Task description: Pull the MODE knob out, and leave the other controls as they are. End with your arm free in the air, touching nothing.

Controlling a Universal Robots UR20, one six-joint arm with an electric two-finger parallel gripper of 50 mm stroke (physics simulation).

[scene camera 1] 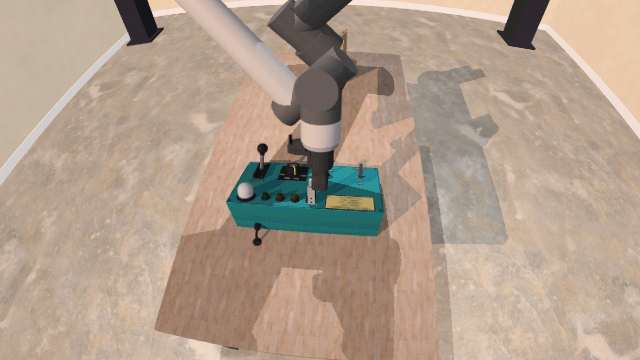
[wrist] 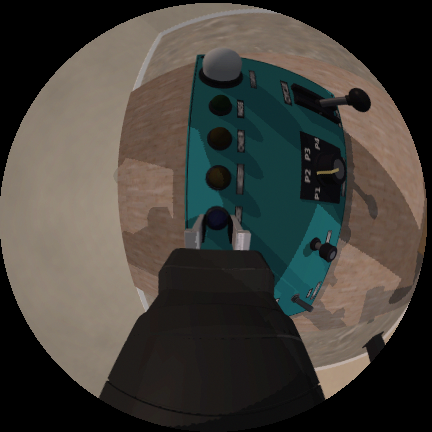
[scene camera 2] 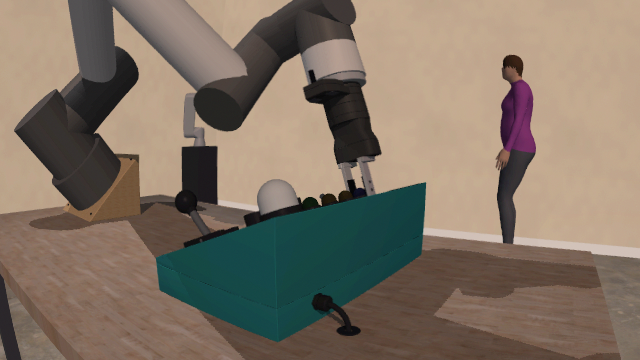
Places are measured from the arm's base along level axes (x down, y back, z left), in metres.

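Where they show: gripper, fingertip midpoint: (scene camera 1: 312, 200) (wrist: 216, 222); arm's base, origin of the base link: (scene camera 2: 97, 183).
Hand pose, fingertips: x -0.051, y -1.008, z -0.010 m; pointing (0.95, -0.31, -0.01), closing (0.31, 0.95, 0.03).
Note:
Things, the pixels of their centre, and the offset from my fingertips. "pt": a spot on its surface instead.
- MODE knob, surface spot: (wrist: 216, 218) (scene camera 2: 357, 188) pt dx -0.017, dy +0.005, dz -0.009 m
- teal control box, body centre: (wrist: 286, 202) (scene camera 2: 308, 233) (scene camera 1: 308, 188) dx +0.069, dy +0.093, dz -0.023 m
- green lamp, surface spot: (wrist: 220, 105) pt dx -0.013, dy +0.009, dz -0.140 m
- white dome, surface spot: (wrist: 222, 65) (scene camera 1: 251, 187) pt dx -0.033, dy +0.019, dz -0.193 m
- P1 P4 selector, body centre: (wrist: 331, 168) (scene camera 2: 257, 221) (scene camera 1: 293, 169) dx +0.047, dy +0.162, dz -0.080 m
- black knob, body centre: (wrist: 328, 251) dx +0.030, dy +0.164, dz +0.040 m
- toggle, body centre: (wrist: 303, 304) dx +0.042, dy +0.163, dz +0.160 m
The MODE knob (scene camera 2: 359, 192) (wrist: 216, 218) is a dark blue round cap in the row along the raised edge of the teal control box (scene camera 1: 305, 220) (scene camera 2: 345, 255) (wrist: 272, 200). My gripper (scene camera 1: 311, 201) (scene camera 2: 360, 190) (wrist: 216, 222) is shut on it, one finger on each side of the cap in the wrist view. In the first scene view the finger hides the knob. Its label is partly covered by a finger. How far the knob stands out from the panel cannot be told.
Beside the knob stand two amber lamps (wrist: 218, 177) (wrist: 219, 138), a green lamp (wrist: 220, 105) and a white dome (scene camera 1: 245, 190) (wrist: 222, 65). Across the panel are a ball lever (wrist: 358, 100), a P1–P4 selector (wrist: 332, 169), a black knob (wrist: 327, 251) and a toggle (wrist: 302, 303). A person (scene camera 2: 518, 115) stands beyond the table.

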